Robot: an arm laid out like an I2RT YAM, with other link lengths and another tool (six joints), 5 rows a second.
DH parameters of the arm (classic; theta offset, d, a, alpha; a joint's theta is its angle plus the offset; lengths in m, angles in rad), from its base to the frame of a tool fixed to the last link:
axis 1: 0 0.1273 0.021 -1.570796
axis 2: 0 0 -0.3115 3.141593
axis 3: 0.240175 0 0.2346 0
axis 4: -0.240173 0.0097 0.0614 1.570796
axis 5: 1.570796 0.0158 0 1.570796
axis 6: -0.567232 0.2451 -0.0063 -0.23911
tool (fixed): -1.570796 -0.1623 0 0
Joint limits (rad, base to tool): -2.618..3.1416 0..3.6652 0..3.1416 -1.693..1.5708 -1.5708..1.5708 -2.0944..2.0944
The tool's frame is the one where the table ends.
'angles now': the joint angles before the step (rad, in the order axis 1, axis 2, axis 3, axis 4, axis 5, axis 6). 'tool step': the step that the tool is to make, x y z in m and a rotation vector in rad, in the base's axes. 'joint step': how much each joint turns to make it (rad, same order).
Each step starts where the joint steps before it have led.
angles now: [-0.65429 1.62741 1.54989 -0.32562 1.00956 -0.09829]
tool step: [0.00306 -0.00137 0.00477 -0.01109 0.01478 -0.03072]
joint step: [0.00959 0.01939 0.03970 -0.02464 0.04405 -0.00085]
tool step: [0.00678 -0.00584 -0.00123 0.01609 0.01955 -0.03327]
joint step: [0.00534 0.04623 0.06744 -0.07831 0.03450 0.03624]
